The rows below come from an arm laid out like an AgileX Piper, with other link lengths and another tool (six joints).
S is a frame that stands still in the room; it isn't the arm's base.
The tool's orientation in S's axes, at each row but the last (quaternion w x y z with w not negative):
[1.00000, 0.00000, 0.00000, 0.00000]
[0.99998, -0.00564, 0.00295, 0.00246]
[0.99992, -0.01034, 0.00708, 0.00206]
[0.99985, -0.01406, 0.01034, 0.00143]
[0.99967, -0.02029, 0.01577, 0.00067]
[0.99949, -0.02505, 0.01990, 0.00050]
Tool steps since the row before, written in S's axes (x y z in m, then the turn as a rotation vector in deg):
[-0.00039, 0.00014, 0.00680, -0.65, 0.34, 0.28]
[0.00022, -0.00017, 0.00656, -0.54, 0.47, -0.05]
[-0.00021, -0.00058, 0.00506, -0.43, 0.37, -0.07]
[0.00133, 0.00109, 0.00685, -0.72, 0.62, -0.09]
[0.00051, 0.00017, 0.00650, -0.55, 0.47, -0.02]
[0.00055, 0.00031, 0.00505, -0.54, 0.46, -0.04]
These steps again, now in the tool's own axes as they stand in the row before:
[-0.00039, 0.00014, 0.00680, -0.65, 0.34, 0.28]
[0.00018, -0.00024, 0.00656, -0.54, 0.47, -0.05]
[-0.00028, -0.00068, 0.00504, -0.43, 0.37, -0.07]
[0.00119, 0.00089, 0.00690, -0.72, 0.62, -0.09]
[0.00030, -0.00009, 0.00651, -0.55, 0.47, -0.02]
[0.00035, 0.00006, 0.00508, -0.54, 0.46, -0.04]

